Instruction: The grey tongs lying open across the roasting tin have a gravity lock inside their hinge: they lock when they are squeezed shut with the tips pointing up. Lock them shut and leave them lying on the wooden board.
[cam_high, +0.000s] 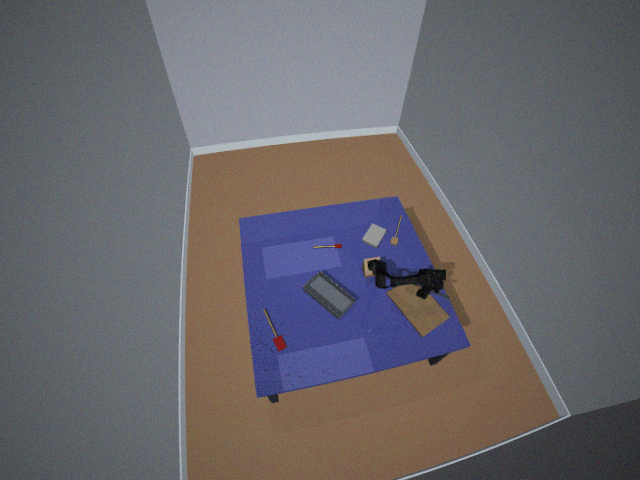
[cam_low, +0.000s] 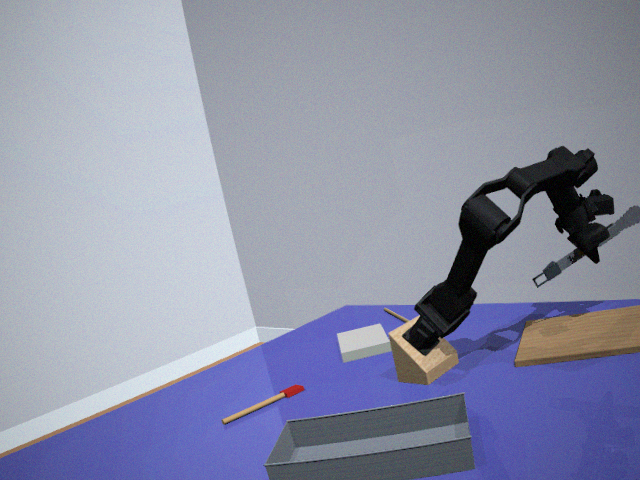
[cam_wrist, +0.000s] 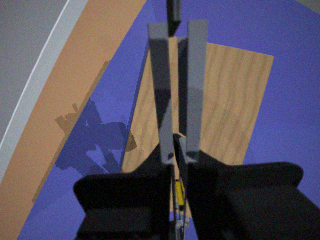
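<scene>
The wooden board is 140 mm below my gripper tip and 30 mm ahead of it. Also, from my gripper tip: grey roasting tin (560 mm ahead, 220 mm to the right, 120 mm below); red spatula (950 mm ahead, 140 mm below, 70 mm to the right); block (600 mm to the right, 140 mm below, 90 mm ahead).
</scene>
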